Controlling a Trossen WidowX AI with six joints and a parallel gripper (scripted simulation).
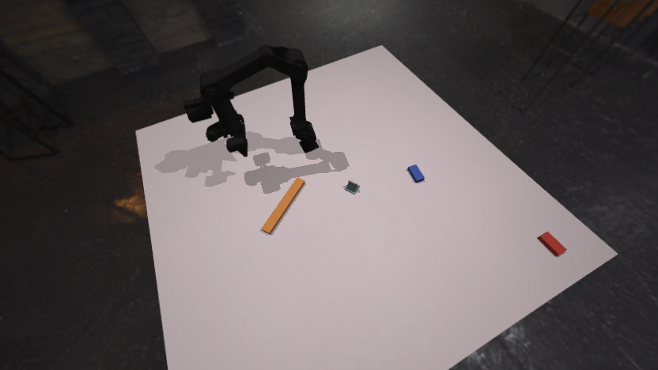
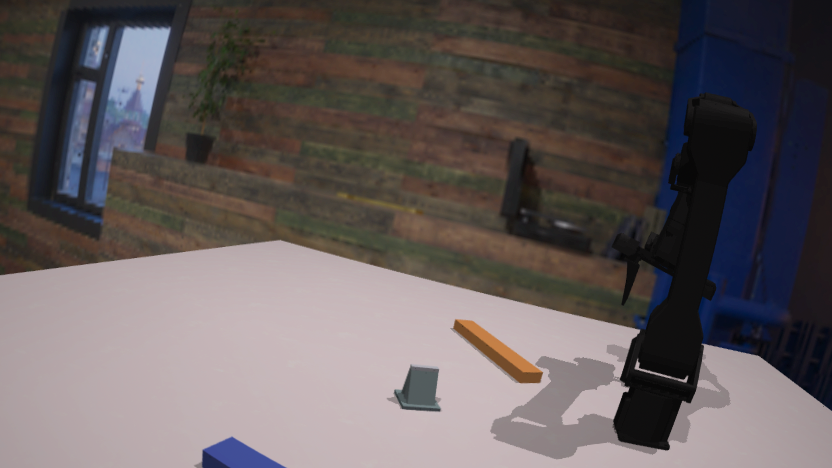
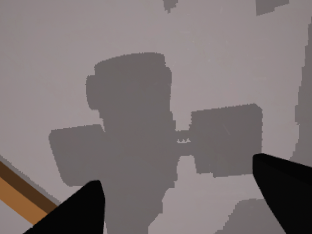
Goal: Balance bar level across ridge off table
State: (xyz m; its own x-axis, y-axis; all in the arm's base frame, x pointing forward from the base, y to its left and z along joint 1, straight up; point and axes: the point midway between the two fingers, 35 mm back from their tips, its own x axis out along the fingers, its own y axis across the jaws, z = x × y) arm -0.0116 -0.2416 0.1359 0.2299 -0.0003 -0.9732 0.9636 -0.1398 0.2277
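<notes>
My gripper tip is 220 mm short of the orange bar, 50 mm to the right of it and 90 mm above it. From my gripper tip the other things lie so: blue block (330 mm ahead, 540 mm to the left, 90 mm below); then red block (740 mm ahead, 740 mm to the left, 90 mm below).
</notes>
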